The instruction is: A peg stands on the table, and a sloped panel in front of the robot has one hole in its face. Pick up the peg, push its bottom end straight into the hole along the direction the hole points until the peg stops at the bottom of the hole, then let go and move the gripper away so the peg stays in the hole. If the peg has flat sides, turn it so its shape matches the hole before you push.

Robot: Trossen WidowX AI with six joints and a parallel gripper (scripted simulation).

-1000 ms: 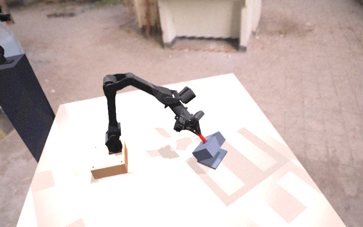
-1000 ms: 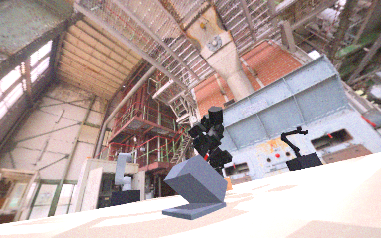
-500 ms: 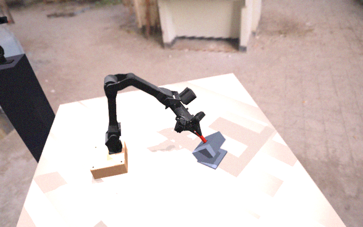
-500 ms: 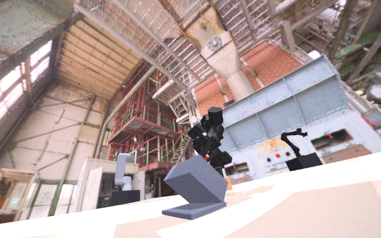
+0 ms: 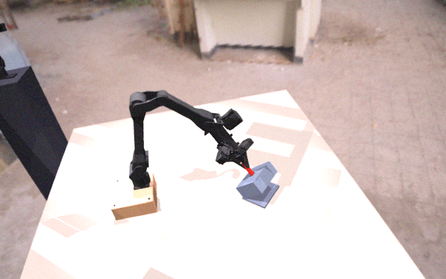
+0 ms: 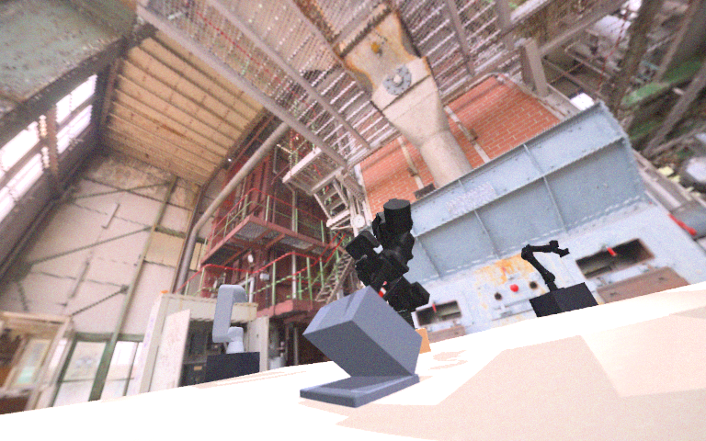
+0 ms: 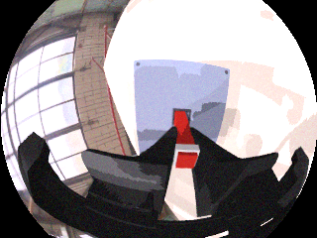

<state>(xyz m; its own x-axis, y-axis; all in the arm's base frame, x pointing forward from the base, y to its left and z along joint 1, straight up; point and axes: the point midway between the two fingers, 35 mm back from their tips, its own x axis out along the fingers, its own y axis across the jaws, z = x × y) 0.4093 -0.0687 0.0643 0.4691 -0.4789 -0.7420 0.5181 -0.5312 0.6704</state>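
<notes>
The sloped panel lies 5 cm below my gripper tip, 3 cm to the right of it and 3 cm ahead of it. Round my gripper tip: red peg: 1 cm to the left, 1 cm behind, 1 cm above.
</notes>
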